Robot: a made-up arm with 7 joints. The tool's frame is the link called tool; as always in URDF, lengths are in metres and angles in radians. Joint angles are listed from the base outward.
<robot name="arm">
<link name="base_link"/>
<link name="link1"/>
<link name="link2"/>
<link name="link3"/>
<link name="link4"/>
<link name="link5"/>
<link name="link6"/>
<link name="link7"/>
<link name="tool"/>
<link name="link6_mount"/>
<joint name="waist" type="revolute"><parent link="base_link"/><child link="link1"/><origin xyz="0 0 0.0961"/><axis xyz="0 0 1"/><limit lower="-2.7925" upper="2.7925"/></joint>
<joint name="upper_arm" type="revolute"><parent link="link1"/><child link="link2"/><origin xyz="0 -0.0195 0.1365" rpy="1.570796 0 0"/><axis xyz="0 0 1"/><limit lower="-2.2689" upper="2.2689"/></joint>
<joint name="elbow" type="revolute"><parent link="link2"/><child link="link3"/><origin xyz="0 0.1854 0.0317" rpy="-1.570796 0 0"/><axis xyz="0 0 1"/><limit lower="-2.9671" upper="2.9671"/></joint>
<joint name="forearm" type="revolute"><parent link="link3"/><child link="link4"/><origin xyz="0.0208 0.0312 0.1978" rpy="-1.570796 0 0"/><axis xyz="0 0 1"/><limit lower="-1.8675" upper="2.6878"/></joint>
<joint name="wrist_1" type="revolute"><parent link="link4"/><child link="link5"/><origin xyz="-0.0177 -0.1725 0.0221" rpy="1.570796 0 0"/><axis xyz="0 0 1"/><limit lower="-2.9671" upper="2.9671"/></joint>
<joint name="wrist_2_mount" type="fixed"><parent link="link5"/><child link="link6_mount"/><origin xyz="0 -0.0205 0.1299"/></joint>
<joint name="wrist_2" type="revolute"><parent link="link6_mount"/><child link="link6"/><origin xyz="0 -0.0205 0.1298" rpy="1.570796 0 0"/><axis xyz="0 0 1"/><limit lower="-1.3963" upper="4.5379"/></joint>
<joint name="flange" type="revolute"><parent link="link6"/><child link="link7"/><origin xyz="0.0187 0.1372 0.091" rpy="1.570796 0 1.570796"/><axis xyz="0 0 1"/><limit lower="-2.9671" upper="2.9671"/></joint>
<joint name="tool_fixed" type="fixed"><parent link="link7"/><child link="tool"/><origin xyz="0 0 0"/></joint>
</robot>
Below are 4 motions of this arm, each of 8 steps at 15 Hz.
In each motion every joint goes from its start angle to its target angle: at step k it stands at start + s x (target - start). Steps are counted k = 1, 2, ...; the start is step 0. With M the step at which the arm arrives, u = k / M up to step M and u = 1 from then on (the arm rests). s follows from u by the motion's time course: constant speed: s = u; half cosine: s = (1 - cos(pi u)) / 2; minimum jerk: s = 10 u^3 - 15 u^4 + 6 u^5.
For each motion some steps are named. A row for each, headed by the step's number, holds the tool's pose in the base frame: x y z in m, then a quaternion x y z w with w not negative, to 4 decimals.
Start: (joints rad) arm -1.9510 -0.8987 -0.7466 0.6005 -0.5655 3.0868 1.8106
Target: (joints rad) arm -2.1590 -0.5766 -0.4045 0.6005 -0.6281 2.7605 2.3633
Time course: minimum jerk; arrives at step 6
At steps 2, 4, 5, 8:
2: -0.3501 -0.4417 0.6675 0.4474 -0.2344 0.8180 0.2752
4: -0.3366 -0.3550 0.7709 0.3206 -0.2665 0.8835 0.2134
5: -0.3270 -0.3268 0.8012 0.2853 -0.2682 0.9007 0.1881
8: -0.3247 -0.3210 0.8072 0.2783 -0.2682 0.9040 0.1826

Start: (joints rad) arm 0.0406 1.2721 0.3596 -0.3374 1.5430 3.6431 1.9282
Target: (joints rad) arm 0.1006 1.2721 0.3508 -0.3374 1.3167 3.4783 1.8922
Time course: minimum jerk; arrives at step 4
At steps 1, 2, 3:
1: -0.6782 0.0157 0.4367 0.5110 -0.3281 0.7494 0.2640
2: -0.6722 -0.0185 0.4457 0.5194 -0.3696 0.7256 0.2591
3: -0.6653 -0.0535 0.4521 0.5295 -0.4089 0.6980 0.2554

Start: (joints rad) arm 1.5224 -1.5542 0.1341 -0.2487 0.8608 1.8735 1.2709
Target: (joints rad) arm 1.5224 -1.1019 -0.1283 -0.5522 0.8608 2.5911 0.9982
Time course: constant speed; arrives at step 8
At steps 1, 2, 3, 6, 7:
1: 0.2308 0.7443 0.3702 -0.3925 0.2872 0.1503 0.8607
2: 0.2246 0.7189 0.4236 -0.3233 0.2791 0.1216 0.8960
3: 0.2167 0.6907 0.4729 -0.2507 0.2734 0.0940 0.9239
6: 0.1850 0.5965 0.5969 -0.0208 0.2713 0.0234 0.9620
7: 0.1724 0.5634 0.6309 0.0572 0.2756 0.0052 0.9596

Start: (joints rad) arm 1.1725 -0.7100 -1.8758 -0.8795 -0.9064 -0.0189 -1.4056
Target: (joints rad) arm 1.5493 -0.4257 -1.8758 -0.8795 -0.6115 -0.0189 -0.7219
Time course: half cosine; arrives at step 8
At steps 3, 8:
3: -0.2767 0.5661 0.7218 0.2130 -0.0558 0.4599 0.8602
8: -0.4058 0.3619 0.8272 0.2629 -0.0533 0.7514 0.6029

